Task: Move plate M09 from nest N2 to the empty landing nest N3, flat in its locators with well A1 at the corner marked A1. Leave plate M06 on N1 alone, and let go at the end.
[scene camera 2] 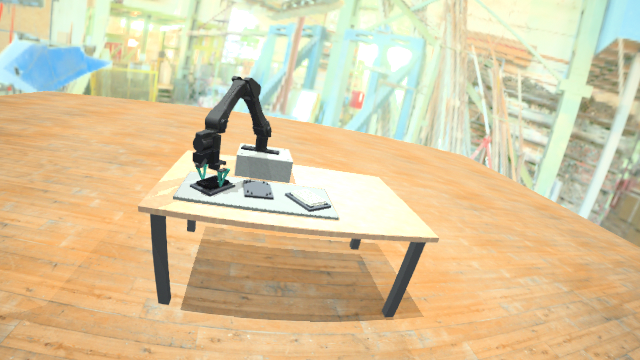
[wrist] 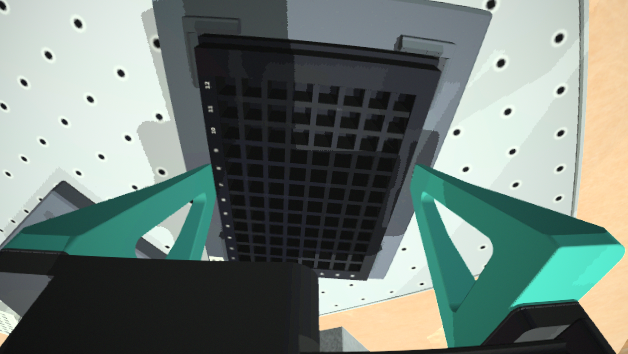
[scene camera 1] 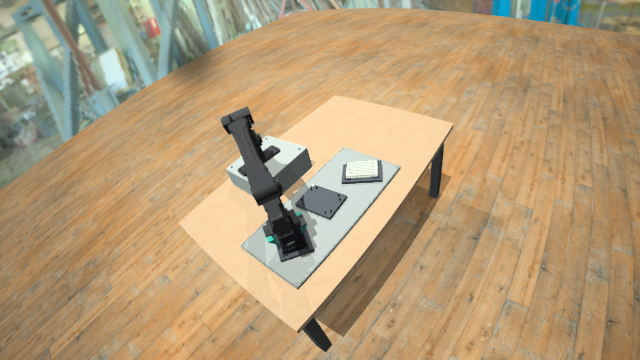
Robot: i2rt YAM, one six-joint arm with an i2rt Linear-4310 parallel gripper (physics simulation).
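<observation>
A black well plate [scene camera 1: 295, 244] [scene camera 2: 214, 183] [wrist: 310, 190] lies in a dark nest [scene camera 1: 301, 256] [wrist: 450, 30] at the near-left end of the board. Its rows 10 to 12 are readable in the wrist view, at the end away from the gripper body; the nest's A1 label is mostly hidden. My gripper [scene camera 1: 287, 234] [scene camera 2: 212, 181] [wrist: 313, 175] is open, its teal fingertips low at either long side of this plate. The empty nest [scene camera 1: 322, 201] [scene camera 2: 258, 189] is in the middle. A white plate [scene camera 1: 362, 169] [scene camera 2: 309, 198] sits in the nest at the far end. Plate names are not readable.
The three nests stand on a grey perforated board [scene camera 1: 320, 250] [scene camera 2: 240, 202] [wrist: 105, 125] on a wooden table [scene camera 1: 395, 122] [scene camera 2: 370, 200]. The arm's base stands on a grey box [scene camera 1: 295, 170] [scene camera 2: 264, 167] behind the board.
</observation>
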